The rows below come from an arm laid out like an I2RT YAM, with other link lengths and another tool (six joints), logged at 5 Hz.
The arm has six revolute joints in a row. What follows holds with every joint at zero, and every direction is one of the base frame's.
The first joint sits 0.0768 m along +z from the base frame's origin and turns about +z.
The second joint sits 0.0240 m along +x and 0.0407 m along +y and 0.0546 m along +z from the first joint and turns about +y.
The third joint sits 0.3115 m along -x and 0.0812 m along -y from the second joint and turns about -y.
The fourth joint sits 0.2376 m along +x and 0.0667 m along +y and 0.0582 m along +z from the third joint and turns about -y.
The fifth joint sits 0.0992 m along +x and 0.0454 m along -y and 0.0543 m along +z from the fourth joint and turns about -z.
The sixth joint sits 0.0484 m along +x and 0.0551 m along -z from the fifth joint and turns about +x.
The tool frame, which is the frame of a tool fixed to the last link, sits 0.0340 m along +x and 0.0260 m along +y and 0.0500 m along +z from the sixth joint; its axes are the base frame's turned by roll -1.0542, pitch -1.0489 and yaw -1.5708 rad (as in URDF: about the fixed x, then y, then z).
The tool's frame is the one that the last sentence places.
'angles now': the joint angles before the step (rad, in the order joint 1, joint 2, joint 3, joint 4, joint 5, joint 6). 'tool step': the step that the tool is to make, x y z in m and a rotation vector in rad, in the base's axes. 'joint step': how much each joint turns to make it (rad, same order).
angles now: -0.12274, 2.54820, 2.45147, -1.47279, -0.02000, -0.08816
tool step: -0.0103, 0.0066, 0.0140, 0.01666, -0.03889, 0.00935
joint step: 0.00611, -0.10157, -0.15847, 0.09343, -0.02124, -0.00282
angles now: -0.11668, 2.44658, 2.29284, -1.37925, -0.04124, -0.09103
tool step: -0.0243, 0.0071, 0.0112, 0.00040, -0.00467, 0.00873
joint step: 0.00765, -0.12392, -0.19402, 0.07465, -0.00097, -0.00105
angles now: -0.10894, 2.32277, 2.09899, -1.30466, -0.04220, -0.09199
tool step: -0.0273, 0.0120, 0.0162, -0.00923, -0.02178, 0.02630
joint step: 0.01789, -0.13176, -0.17595, 0.06644, 0.00655, -0.00878
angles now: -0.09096, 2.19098, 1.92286, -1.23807, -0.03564, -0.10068
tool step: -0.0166, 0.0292, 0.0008, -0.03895, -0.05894, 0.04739
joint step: 0.06375, -0.10460, -0.18440, 0.14116, 0.03679, 0.01289
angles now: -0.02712, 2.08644, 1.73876, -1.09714, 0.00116, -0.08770
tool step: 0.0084, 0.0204, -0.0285, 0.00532, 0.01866, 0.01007
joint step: 0.04454, 0.05183, -0.02695, 0.06008, -0.00118, 0.03484
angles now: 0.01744, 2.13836, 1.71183, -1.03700, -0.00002, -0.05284
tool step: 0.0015, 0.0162, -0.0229, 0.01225, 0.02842, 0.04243
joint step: 0.02873, 0.04167, -0.01812, 0.03169, -0.01436, -0.01242
